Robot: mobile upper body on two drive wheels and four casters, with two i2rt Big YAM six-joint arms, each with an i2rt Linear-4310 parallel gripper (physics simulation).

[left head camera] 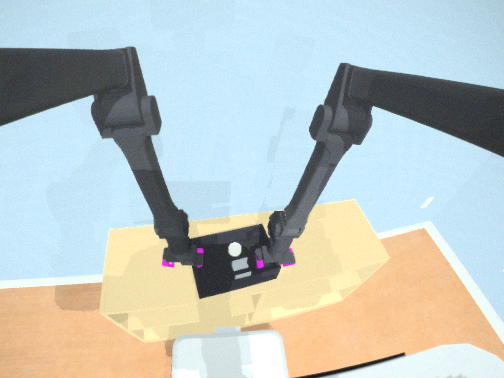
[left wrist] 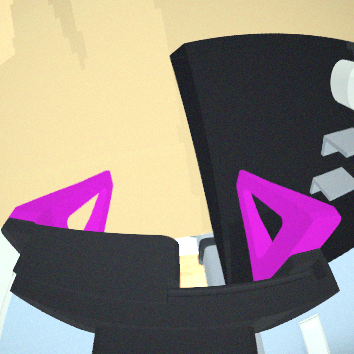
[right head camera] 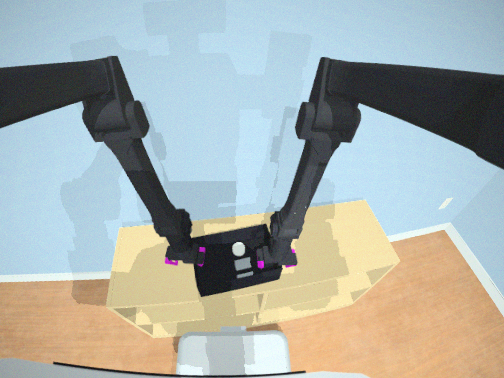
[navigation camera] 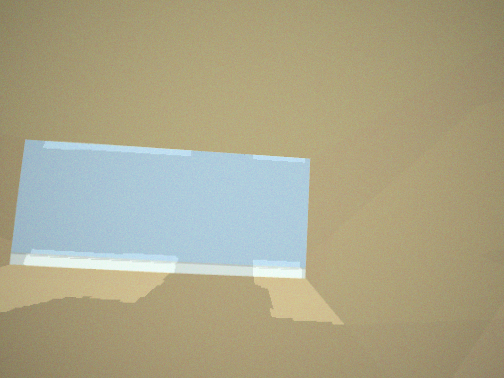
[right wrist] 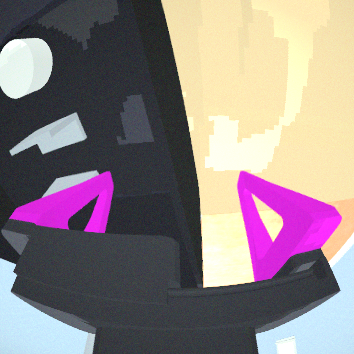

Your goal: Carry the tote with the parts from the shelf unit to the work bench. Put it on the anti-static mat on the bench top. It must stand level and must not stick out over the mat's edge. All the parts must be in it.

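Places are measured from the left arm's base along level axes (x ahead, y left, z up), in centimetres.
Where they show: left gripper, fingertip midpoint: [left head camera: 186,266] [left wrist: 174,177] [right head camera: 189,264]; right gripper, fingertip midpoint: [left head camera: 270,266] [right head camera: 273,266].
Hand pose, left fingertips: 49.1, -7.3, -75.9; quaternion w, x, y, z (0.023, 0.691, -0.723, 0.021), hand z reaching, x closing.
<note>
Things, the pixels of their top centre, and the offset from my left fingertips, as dx, dy, dz. Level surfaces: height alone.
- black tote, middle of its top: [left head camera: 232,253] [right head camera: 234,253] +1.6, -17.0, +5.9
- white round part, middle of its top: [right wrist: 12,69] [left head camera: 235,247] [right head camera: 238,247] +8.1, -18.6, -1.4
- wooden floor, its level: dz -65.0
The black tote [left head camera: 215,285] [right head camera: 215,282] [left wrist: 270,100] [right wrist: 105,75] stands on top of the beige shelf unit [left head camera: 135,270] [right head camera: 140,275] [left wrist: 75,125] [right wrist: 240,75]. In it lie a white round part [left head camera: 234,249] [right head camera: 238,249] [left wrist: 344,84] [right wrist: 26,67] and two grey angled parts, one [left head camera: 240,264] [right head camera: 242,264] beside the other [left head camera: 243,275] [right head camera: 244,274]. My left gripper [left head camera: 184,259] [right head camera: 186,256] [left wrist: 174,177] is open, its fingers either side of the tote's left wall line. My right gripper [left head camera: 274,258] [right head camera: 275,257] [right wrist: 174,178] is open likewise at the right wall. Bench and mat do not show.
A pale blue wall [left head camera: 225,75] [right head camera: 210,150] stands behind the shelf unit. A white rounded block [left head camera: 227,355] [right head camera: 232,352] is close at the unit's front, above the wooden floor [left head camera: 50,340] [right head camera: 50,330]. The navigation camera shows beige surfaces [navigation camera: 400,225] around a rectangular opening.
</note>
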